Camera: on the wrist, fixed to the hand. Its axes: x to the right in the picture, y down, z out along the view.
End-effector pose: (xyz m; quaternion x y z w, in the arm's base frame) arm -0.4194 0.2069 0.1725 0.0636 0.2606 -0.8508 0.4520
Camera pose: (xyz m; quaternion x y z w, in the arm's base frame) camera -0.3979 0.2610 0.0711 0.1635 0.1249 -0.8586 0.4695
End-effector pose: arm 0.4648 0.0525 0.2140 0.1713 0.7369 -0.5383 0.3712
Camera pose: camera 0.4568 0.1689 0.2218 0.2727 0.6384 -0.6293 0.3493
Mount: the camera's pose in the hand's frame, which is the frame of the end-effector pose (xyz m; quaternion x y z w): -0.0175 0.0317 -0.1112 0.1615 0.0186 0.0460 0.9856
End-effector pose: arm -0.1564 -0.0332 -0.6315 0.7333 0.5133 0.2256 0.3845
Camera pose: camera -0.2252 -0.0181 -0.5382 0.8043 0.5158 0.1708 0.2406
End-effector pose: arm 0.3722 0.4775 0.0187 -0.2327 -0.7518 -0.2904 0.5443
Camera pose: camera 0.4745 0.4231 0.0344 -0.1706 -0.7671 -0.1441 0.6014
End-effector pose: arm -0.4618 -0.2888 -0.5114 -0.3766 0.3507 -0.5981 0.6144
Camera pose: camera -0.5456 -0.2761 -0.5920 -0.2447 0.2778 -0.6249 0.6874
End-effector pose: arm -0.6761 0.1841 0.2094 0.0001 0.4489 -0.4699 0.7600
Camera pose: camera -0.7320 0.2612 0.1416 0.1522 0.3807 -0.5007 0.7624
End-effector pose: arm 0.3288 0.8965 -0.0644 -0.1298 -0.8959 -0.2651 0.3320
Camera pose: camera 0.4133 0.8593 0.0074 -0.1106 -0.9137 -0.1037 0.3771
